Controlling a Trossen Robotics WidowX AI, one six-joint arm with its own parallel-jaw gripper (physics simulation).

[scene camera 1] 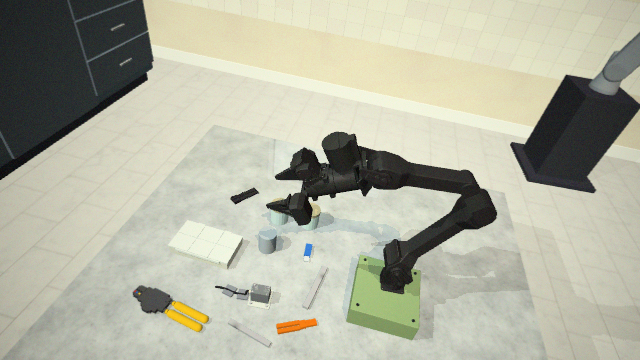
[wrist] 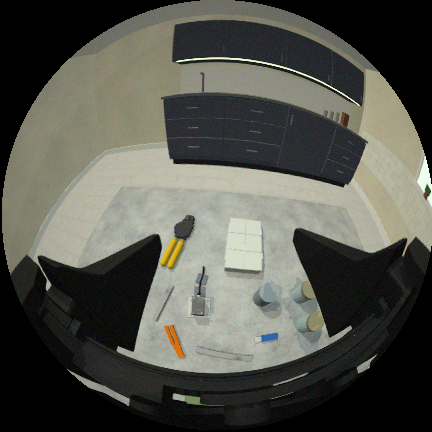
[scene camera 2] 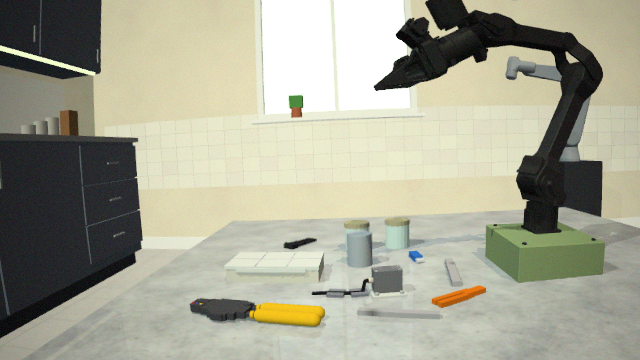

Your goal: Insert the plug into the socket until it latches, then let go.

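Where they show: gripper, fingertip midpoint: (scene camera 1: pixel 271 191) (wrist: pixel 228 238) (scene camera 2: pixel 379 86); arm's base, origin of the base link: (scene camera 1: pixel 392 282) (scene camera 2: pixel 540 229).
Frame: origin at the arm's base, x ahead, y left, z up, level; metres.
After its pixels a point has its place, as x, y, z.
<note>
A dark grey box (scene camera 1: pixel 260 293) @[0.355, 0.097, -0.026] (scene camera 2: pixel 387 279) @[0.359, 0.100, -0.042] (wrist: pixel 198 305) @[0.357, 0.082, -0.026] stands on a small white base plate (scene camera 1: pixel 267 304) @[0.333, 0.102, -0.066] (scene camera 2: pixel 380 294) @[0.372, 0.105, -0.066] (wrist: pixel 206 315) @[0.333, 0.063, -0.062]. A short black cable (scene camera 1: pixel 222 287) @[0.469, 0.078, -0.064] (scene camera 2: pixel 322 293) @[0.472, 0.081, -0.067] (wrist: pixel 203 272) @[0.467, 0.076, -0.065] runs from the box's side down to the table, with two small grey blocks (scene camera 1: pixel 230 290) @[0.445, 0.082, -0.065] (scene camera 2: pixel 335 294) @[0.449, 0.094, -0.065] (wrist: pixel 201 279) @[0.444, 0.081, -0.065] along it. Which of these parts is the plug and which the socket is too small to tell. My gripper (scene camera 1: pixel 271 190) @[0.352, 0.037, 0.295] (scene camera 2: pixel 376 88) @[0.352, 0.037, 0.295] (wrist: pixel 228 238) @[0.352, 0.037, 0.295] is open and empty, high above the table and away from these parts.
Around them lie yellow-handled pliers (scene camera 1: pixel 186 316) @[0.524, 0.189, -0.052] (scene camera 2: pixel 287 314) @[0.526, 0.200, -0.052] (wrist: pixel 172 252) @[0.518, 0.175, -0.050], a white tiled box (scene camera 1: pixel 205 241) @[0.564, -0.046, -0.036] (scene camera 2: pixel 275 260) @[0.563, -0.038, -0.036] (wrist: pixel 244 244) @[0.551, -0.048, -0.035], a grey cylinder (scene camera 1: pixel 267 241) @[0.378, -0.067, -0.008] (scene camera 2: pixel 359 249) @[0.387, -0.067, -0.029], two lidded jars, an orange tool (scene camera 1: pixel 296 326) @[0.243, 0.151, -0.061] (scene camera 2: pixel 459 296) @[0.249, 0.158, -0.061], two grey bars, a blue-white piece (scene camera 1: pixel 308 251) @[0.252, -0.099, -0.058] and a black bar (scene camera 1: pixel 244 195) @[0.519, -0.296, -0.060].
</note>
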